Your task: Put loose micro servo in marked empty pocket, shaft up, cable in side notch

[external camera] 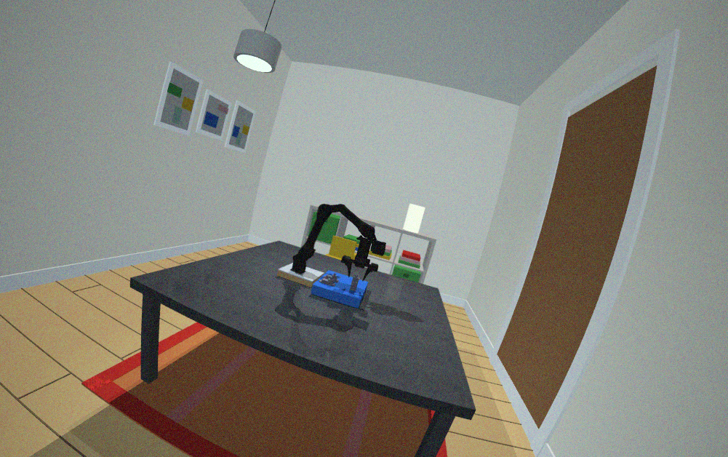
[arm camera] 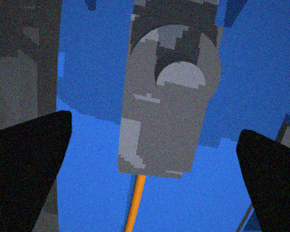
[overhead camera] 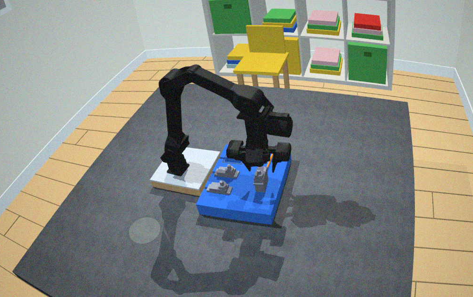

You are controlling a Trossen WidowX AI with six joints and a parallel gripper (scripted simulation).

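Right now my gripper tip is 20 mm past the blue deck, 20 mm to the right of it and 70 mm above it.
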